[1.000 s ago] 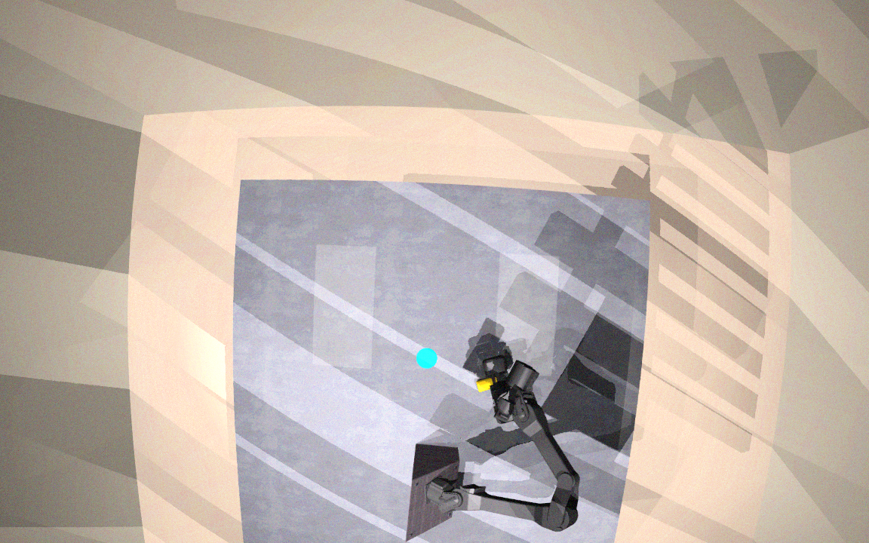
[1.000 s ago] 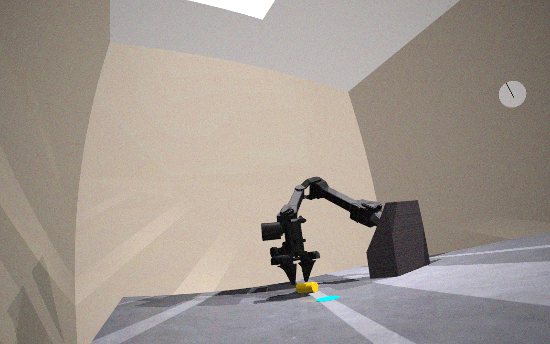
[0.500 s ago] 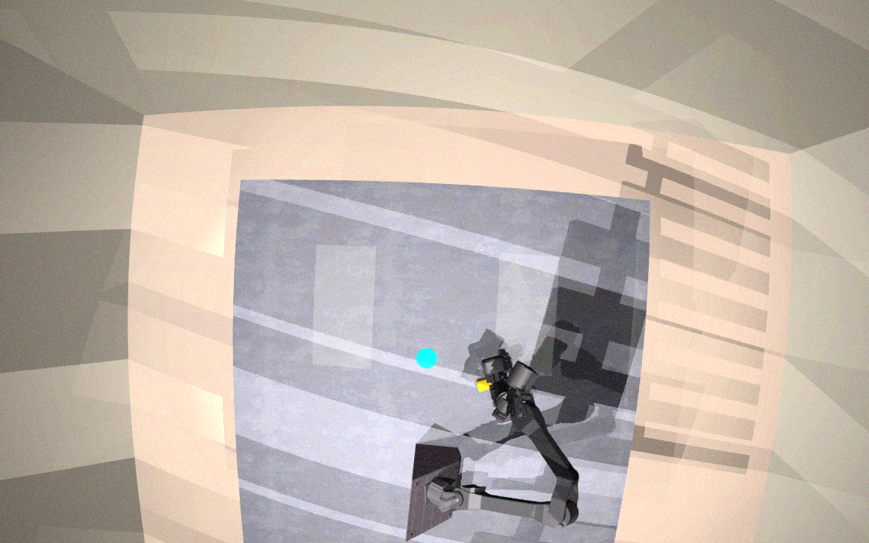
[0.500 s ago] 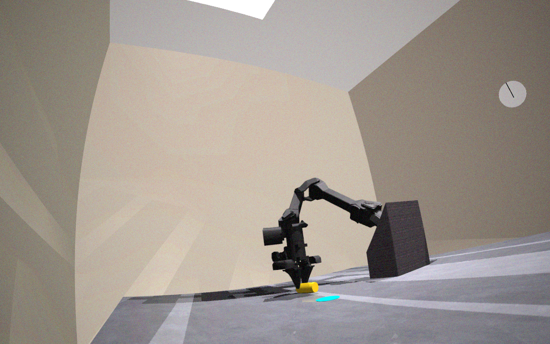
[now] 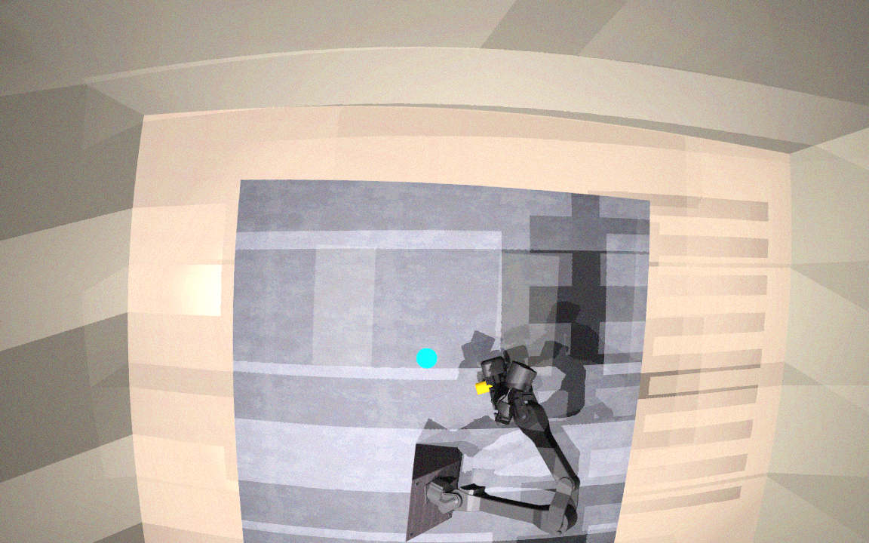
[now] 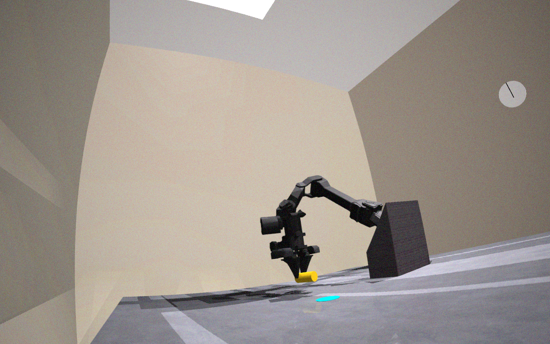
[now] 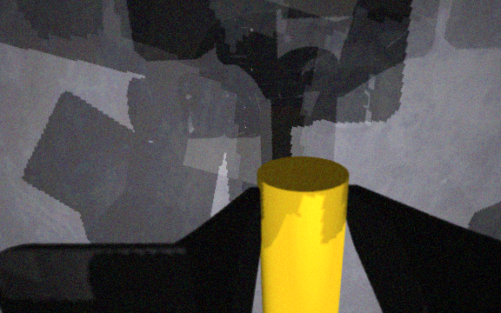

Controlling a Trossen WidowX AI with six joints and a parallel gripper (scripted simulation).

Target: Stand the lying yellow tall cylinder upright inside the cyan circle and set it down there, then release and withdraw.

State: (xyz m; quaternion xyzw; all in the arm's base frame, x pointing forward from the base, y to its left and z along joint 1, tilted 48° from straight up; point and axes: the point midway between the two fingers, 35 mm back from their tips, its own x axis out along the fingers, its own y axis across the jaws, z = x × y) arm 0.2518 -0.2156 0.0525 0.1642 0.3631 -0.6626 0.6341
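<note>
My gripper tip is now 2 cm to the right of the yellow tall cylinder and 1 cm past it. Round my gripper tip: cyan circle (20 cm to the left, 7 cm ahead, 5 cm below).
</note>
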